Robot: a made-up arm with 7 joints.
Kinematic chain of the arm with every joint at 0, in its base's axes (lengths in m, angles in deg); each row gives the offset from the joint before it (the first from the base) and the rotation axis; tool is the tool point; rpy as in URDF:
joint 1: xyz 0 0 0.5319 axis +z
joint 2: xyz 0 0 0 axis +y
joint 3: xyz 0 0 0.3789 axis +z
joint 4: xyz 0.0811 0 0 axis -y
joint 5: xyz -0.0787 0 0.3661 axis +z
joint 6: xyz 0 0 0 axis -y
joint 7: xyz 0.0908 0 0 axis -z
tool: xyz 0 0 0 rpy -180 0 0
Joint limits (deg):
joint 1: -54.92..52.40
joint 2: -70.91..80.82
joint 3: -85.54..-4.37
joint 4: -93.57..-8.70
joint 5: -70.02..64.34
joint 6: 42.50..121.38
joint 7: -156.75..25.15
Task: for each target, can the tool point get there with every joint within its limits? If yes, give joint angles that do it. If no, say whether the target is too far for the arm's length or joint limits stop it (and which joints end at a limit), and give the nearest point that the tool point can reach.
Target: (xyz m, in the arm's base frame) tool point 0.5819 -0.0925 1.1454
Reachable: yes | joints 3.36 32.34 -38.33 -24.82 -50.34 89.02 -65.12
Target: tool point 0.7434 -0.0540 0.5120
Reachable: yes | joints 23.54 55.84 -41.97 -82.59 -3.56 102.43 -56.07
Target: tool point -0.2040 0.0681 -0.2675
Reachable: no: joint limits stop it (at a limit: joint 1, joint 2, joint 3, joint 4, joint 6) | nearest point 0.2820 0.3457 0.0880 | short by 0.663 m
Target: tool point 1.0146 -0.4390 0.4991
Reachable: no: too far | nearest point 0.7823 -0.3385 0.5066 | short by 0.253 m
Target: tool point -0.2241 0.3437 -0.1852
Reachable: no: joint limits stop it (at a limit: joint 1, joint 2, joint 3, joint 4, joint 6) | nearest point 0.2739 0.3732 0.0879 | short by 0.569 m
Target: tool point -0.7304 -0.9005 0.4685
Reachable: no: too far | nearest point -0.4991 -0.6153 0.7469 | short by 0.461 m
